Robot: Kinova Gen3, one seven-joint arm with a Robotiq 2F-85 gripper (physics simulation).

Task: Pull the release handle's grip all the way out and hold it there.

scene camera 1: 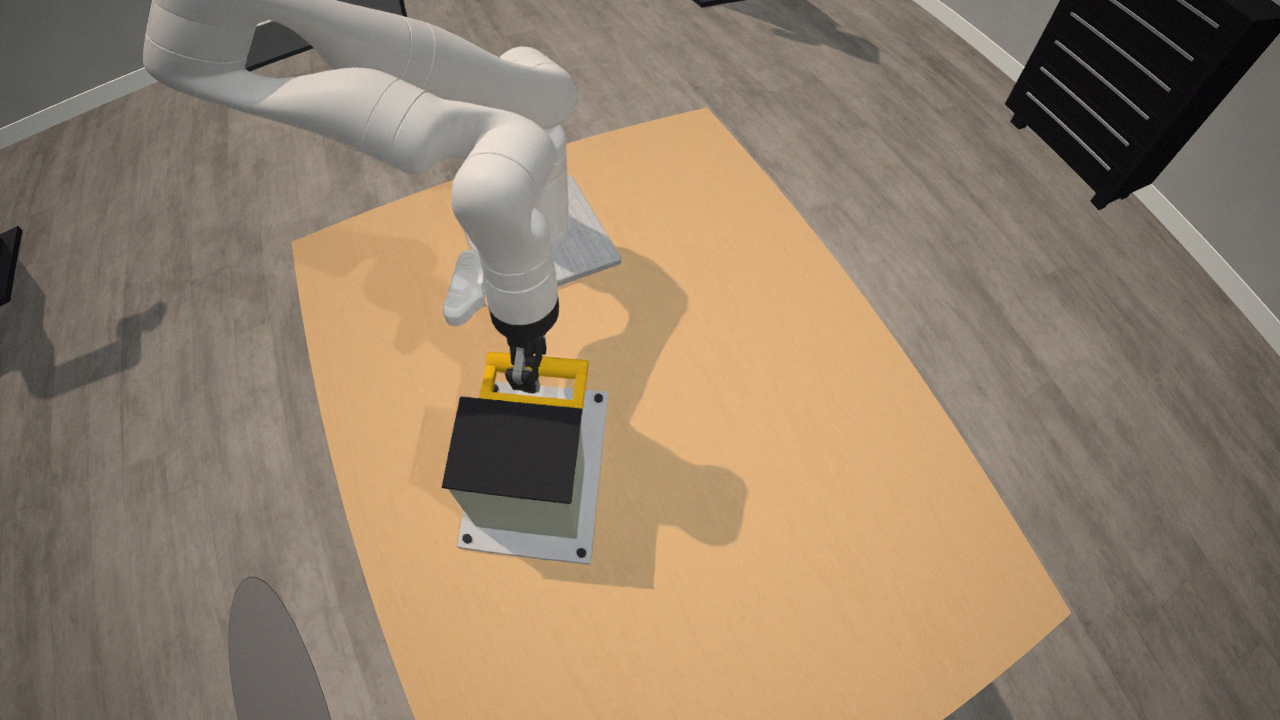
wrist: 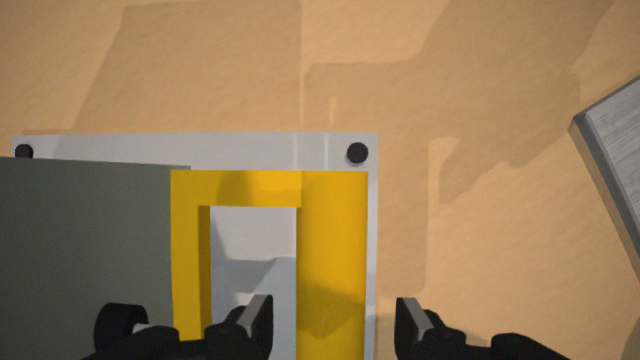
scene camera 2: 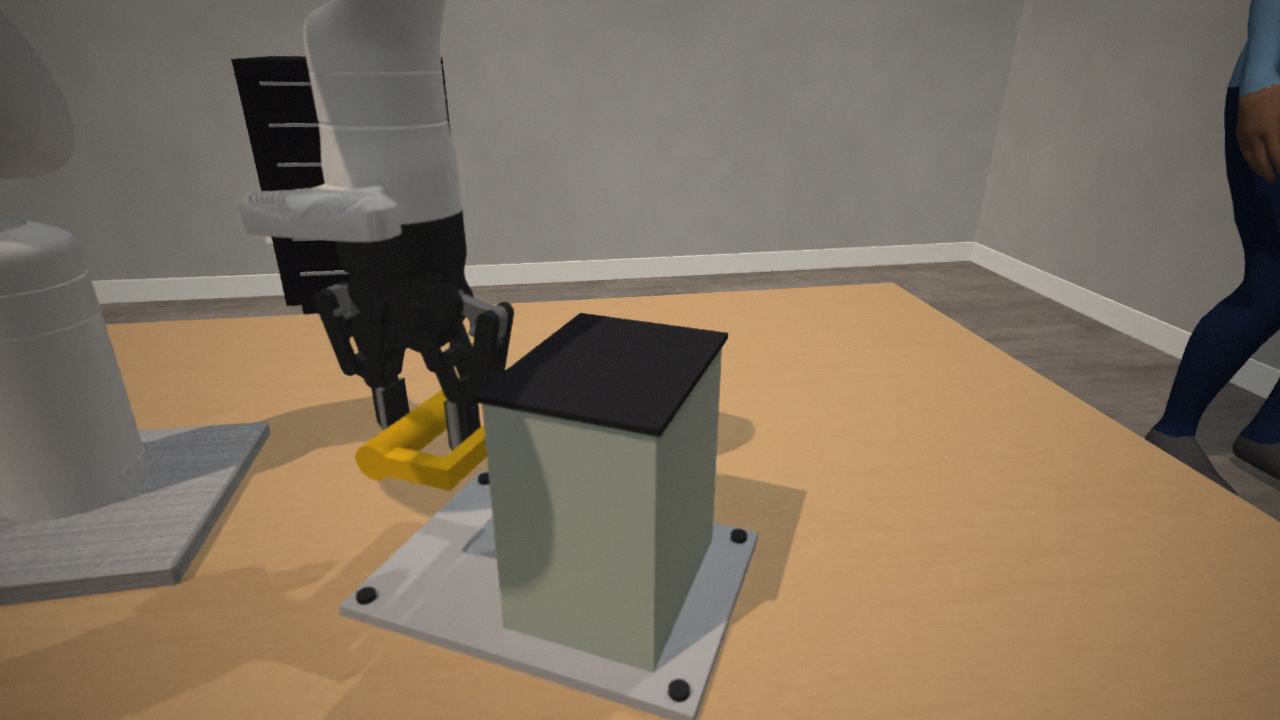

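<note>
The release handle's yellow grip (scene camera 1: 563, 366) (scene camera 2: 393, 447) (wrist: 332, 240) is a rectangular loop with a thick round outer bar. It stands out from the grey-green housing (scene camera 1: 528, 514) (scene camera 2: 581, 519) (wrist: 85, 240), above its grey base plate (scene camera 1: 593, 474) (scene camera 2: 420, 582) (wrist: 240, 150). In the wrist view a dark collar (wrist: 120, 325) with a light rod shows between housing and grip. My gripper (scene camera 1: 525, 380) (scene camera 2: 426, 428) (wrist: 334, 320) is open, pointing down astride the round bar. One finger is at the loop's opening, the other on the outer side. Gaps show beside the bar; the fingertips' exact depth is unclear.
The housing has an overhanging black top (scene camera 1: 514, 447) (scene camera 2: 608, 367) close to the inner finger. The arm's base slab (scene camera 1: 586, 241) (scene camera 2: 214, 501) (wrist: 617, 130) is on the grip's outer side. A person (scene camera 2: 1226, 331) stands beyond the table (scene camera 1: 805, 447) in the second scene view.
</note>
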